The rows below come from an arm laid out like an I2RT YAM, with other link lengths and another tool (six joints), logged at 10 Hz.
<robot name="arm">
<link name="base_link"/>
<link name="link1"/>
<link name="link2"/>
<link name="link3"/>
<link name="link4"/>
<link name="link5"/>
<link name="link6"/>
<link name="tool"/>
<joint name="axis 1" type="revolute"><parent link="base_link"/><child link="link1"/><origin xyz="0 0 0.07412" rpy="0 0 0"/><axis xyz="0 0 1"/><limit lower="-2.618" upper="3.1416"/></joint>
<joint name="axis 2" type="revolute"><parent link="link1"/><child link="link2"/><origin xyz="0.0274 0.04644 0.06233" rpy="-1.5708 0 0"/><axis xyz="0 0 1"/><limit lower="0" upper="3.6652"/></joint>
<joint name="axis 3" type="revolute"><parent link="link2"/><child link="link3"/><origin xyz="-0.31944 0 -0.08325" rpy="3.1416 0 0"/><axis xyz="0 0 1"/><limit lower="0" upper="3.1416"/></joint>
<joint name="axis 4" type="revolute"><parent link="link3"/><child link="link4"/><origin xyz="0.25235 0.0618 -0.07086" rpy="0 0 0"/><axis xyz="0 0 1"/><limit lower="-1.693" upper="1.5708"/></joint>
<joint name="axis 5" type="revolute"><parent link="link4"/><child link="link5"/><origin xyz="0.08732 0.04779 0.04" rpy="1.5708 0 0"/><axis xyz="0 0 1"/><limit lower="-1.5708" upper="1.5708"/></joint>
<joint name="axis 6" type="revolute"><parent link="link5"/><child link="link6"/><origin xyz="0.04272 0 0.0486" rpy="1.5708 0 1.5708"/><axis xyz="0 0 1"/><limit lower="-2.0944" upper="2.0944"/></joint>
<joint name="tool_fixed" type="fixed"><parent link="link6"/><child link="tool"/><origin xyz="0.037 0.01 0.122" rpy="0.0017 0 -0.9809"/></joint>
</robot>
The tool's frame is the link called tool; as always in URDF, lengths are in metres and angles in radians.
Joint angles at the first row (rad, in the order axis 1, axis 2, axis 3, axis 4, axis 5, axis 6):
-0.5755 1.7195 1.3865 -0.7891 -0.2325 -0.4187
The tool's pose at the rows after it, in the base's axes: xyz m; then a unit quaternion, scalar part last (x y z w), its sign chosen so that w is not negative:
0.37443 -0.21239 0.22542 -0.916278 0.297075 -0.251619 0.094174
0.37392 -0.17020 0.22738 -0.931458 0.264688 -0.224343 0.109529
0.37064 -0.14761 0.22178 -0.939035 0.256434 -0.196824 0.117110
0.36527 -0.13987 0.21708 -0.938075 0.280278 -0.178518 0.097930
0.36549 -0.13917 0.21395 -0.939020 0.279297 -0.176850 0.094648
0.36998 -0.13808 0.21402 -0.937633 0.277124 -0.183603 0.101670
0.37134 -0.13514 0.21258 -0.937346 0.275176 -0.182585 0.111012
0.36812 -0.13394 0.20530 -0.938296 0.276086 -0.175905 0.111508
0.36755 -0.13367 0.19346 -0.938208 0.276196 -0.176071 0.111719
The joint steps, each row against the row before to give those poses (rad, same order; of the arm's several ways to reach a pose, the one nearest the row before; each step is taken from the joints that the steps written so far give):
0.0519 -0.0782 0.0000 -0.0557 -0.0481 0.0004
0.0889 -0.0271 0.0000 -0.0740 0.0008 0.0084
0.0511 0.0004 -0.0004 -0.0473 0.0069 0.0221
0.0412 0.0000 -0.0053 -0.0172 0.0633 0.0740
0.0054 0.0019 -0.0092 0.0084 0.0080 0.0012
0.0000 0.0019 -0.0023 0.0180 -0.0149 0.0007
0.0000 0.0027 -0.0019 0.0023 -0.0191 -0.0004
0.0000 0.0000 -0.0233 0.0095 -0.0003 -0.0003
0.0000 0.0000 -0.0457 0.0462 -0.0004 0.0004

